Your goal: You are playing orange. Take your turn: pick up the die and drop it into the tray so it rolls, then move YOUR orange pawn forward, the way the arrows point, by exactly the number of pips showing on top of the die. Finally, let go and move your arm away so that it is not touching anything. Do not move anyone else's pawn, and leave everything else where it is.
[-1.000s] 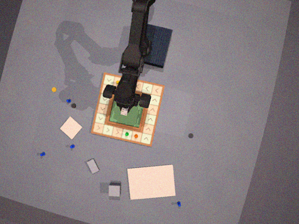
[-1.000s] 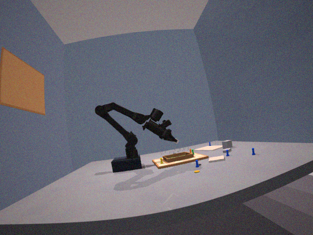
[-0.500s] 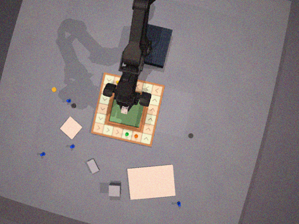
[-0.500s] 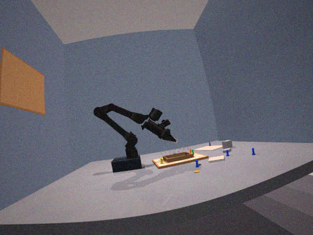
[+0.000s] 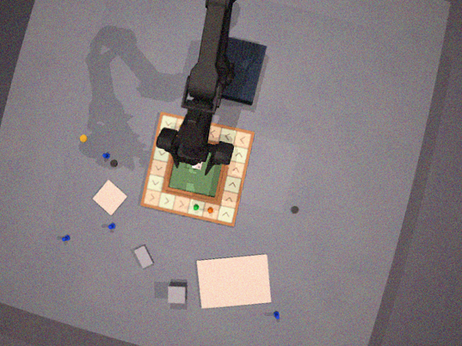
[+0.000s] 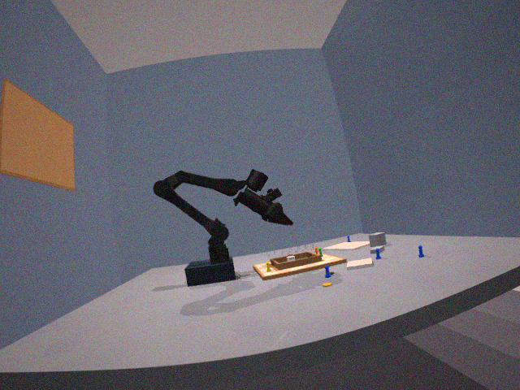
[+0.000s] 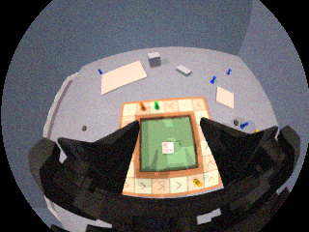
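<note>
My gripper tip is now 10 cm short of the orange pawn, 7 cm to the right of it and 13 cm above it. Also, from my gripper tip: green tray: 1 cm behind, 15 cm below; green pawn: 10 cm ahead, 3 cm to the left, 13 cm below; white die: 2 cm behind, 13 cm below.
</note>
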